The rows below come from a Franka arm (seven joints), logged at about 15 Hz.
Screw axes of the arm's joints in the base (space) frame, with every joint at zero. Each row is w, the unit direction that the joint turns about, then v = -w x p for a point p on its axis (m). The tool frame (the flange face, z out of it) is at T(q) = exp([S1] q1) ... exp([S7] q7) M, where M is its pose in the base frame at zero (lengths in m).
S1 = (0, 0, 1, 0.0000, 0.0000, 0.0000)
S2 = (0, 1, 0, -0.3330, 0.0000, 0.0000)
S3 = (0, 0, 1, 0.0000, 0.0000, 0.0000)
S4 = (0, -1, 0, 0.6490, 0.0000, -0.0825)
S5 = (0, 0, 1, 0.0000, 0.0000, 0.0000)
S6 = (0, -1, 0, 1.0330, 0.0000, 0.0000)
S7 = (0, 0, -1, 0.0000, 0.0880, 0.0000)
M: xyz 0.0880 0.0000 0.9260 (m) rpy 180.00 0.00 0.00 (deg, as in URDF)
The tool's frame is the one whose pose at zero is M.
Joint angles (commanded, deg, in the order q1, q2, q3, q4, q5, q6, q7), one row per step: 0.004, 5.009, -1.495, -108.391, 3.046, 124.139, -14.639; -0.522, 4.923, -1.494, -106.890, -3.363, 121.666, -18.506; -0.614, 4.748, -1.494, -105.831, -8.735, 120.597, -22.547; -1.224, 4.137, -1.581, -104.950, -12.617, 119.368, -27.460; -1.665, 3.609, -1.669, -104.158, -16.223, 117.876, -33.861; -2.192, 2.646, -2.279, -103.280, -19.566, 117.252, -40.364; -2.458, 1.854, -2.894, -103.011, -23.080, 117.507, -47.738; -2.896, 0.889, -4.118, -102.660, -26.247, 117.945, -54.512; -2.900, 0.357, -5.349, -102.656, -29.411, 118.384, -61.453; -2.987, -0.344, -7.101, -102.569, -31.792, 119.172, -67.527; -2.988, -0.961, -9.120, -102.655, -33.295, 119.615, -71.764; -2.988, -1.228, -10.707, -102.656, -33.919, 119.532, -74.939
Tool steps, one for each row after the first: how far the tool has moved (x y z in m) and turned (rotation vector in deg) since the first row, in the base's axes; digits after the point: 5 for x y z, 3 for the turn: -0.00017, -0.01021, 0.00926, -6.573, 1.115, 5.737; 0.00044, -0.01575, 0.01870, -12.343, 1.489, 11.412; -0.00145, -0.02677, 0.03109, -16.921, 2.103, 16.600; -0.00395, -0.03619, 0.04161, -21.412, 3.607, 23.158; -0.00739, -0.05127, 0.05915, -25.925, 4.283, 28.937; -0.01039, -0.06317, 0.07137, -30.706, 5.452, 36.002; -0.01537, -0.08238, 0.08642, -35.145, 6.742, 41.484; -0.01911, -0.09702, 0.09401, -39.196, 9.139, 47.720; -0.02471, -0.11661, 0.10433, -42.495, 11.053, 52.272; -0.03187, -0.13745, 0.11119, -44.356, 12.887, 54.689; -0.03762, -0.15374, 0.11395, -44.947, 14.573, 56.304
